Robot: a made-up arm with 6 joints.
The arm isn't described. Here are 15 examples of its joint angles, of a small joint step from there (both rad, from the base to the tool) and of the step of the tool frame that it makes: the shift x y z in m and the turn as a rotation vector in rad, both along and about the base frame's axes.
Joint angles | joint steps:
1: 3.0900 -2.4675 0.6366 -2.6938 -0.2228 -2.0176 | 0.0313 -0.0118 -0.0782 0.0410 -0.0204 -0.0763
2: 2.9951 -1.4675 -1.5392 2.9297 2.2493 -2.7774 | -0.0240 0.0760 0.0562 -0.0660 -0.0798 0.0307
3: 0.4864 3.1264 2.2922 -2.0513 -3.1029 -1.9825 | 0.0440 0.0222 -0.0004 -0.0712 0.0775 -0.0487
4: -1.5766 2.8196 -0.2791 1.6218 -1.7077 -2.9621 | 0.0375 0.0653 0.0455 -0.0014 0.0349 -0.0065
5: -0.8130 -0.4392 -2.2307 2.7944 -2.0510 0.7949 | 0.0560 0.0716 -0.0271 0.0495 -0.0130 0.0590
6: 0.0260 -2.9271 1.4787 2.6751 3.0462 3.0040 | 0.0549 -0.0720 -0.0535 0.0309 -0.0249 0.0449
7: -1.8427 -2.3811 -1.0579 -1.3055 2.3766 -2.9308 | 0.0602 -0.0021 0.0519 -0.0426 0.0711 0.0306
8: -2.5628 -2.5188 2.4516 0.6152 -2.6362 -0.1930 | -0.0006 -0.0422 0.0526 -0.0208 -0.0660 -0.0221
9: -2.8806 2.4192 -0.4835 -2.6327 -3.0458 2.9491 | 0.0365 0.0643 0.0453 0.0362 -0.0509 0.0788
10: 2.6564 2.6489 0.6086 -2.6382 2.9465 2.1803 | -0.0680 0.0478 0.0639 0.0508 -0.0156 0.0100
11: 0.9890 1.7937 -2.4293 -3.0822 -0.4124 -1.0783 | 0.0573 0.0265 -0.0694 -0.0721 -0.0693 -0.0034
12: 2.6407 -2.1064 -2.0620 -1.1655 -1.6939 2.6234 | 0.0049 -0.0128 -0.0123 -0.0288 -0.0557 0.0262
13: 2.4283 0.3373 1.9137 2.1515 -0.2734 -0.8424 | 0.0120 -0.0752 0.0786 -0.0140 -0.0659 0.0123
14: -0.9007 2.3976 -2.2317 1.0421 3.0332 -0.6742 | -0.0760 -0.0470 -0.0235 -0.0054 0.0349 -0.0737
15: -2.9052 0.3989 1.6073 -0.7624 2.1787 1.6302 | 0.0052 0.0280 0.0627 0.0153 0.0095 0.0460
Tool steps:
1: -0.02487 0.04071 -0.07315 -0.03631 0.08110 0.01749
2: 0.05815 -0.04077 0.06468 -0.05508 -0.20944 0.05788
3: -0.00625 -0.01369 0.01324 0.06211 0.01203 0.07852
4: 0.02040 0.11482 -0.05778 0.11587 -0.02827 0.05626
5: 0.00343 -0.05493 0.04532 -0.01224 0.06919 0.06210
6: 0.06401 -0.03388 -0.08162 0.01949 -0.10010 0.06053
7: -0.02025 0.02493 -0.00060 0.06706 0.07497 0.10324
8: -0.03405 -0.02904 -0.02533 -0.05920 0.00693 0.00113
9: 0.07815 -0.01559 -0.08594 0.07222 -0.14195 0.07273
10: 0.09746 -0.02507 -0.01338 -0.06376 -0.10660 -0.10998
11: -0.03481 -0.00997 -0.04093 0.00037 0.05082 -0.00408
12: -0.00361 0.00283 0.00438 0.00816 0.02102 0.07439
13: 0.05431 -0.05085 0.01758 0.00539 -0.05203 -0.03111
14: -0.05041 -0.03206 0.03611 -0.06160 -0.01497 -0.00418
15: 0.00859 -0.00424 -0.05446 0.04186 -0.06373 -0.01973
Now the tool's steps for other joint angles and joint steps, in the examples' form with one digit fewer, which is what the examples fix.
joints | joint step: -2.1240 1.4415 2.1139 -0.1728 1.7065 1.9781 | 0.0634 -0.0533 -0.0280 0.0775 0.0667 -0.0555
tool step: 0.0216 -0.0572 0.0294 -0.0120 -0.0053 -0.0339
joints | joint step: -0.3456 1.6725 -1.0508 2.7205 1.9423 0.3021 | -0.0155 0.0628 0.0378 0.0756 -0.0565 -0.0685
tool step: 0.0363 -0.0419 -0.0797 0.1617 0.0776 0.0113
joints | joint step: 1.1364 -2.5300 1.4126 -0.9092 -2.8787 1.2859 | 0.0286 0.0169 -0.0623 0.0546 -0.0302 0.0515
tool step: 0.0217 -0.0345 -0.0125 0.0430 -0.0382 0.0021
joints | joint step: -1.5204 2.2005 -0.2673 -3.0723 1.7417 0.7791 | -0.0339 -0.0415 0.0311 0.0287 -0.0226 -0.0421
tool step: -0.0509 -0.0288 0.0381 0.0162 -0.0188 -0.0833
